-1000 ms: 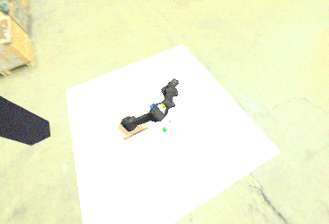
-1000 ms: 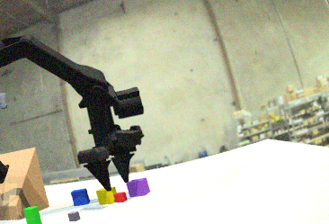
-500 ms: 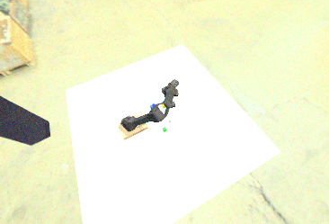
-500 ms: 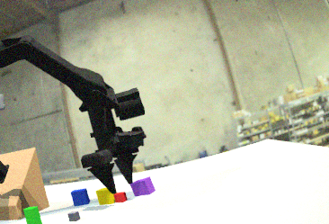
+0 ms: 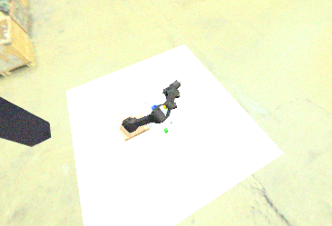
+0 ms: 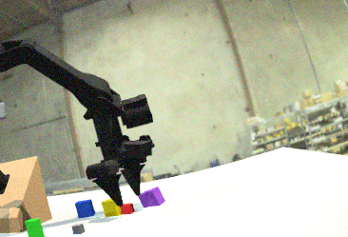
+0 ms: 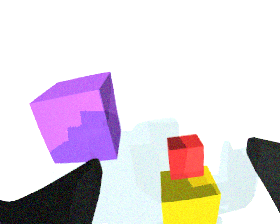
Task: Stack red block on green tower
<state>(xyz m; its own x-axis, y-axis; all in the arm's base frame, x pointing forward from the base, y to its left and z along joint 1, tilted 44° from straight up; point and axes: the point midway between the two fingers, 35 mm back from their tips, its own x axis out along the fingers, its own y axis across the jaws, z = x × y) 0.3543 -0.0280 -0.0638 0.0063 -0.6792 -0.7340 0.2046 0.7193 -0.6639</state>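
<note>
Right now my gripper tip is 10 mm past the red block and 20 mm above it. From my gripper tip the other things lie so: blue block 130 mm behind, 30 mm to the left, 10 mm below; then purple block 40 mm ahead, 50 mm to the left, 10 mm below; then yellow block 40 mm behind, 10 mm below.
</note>
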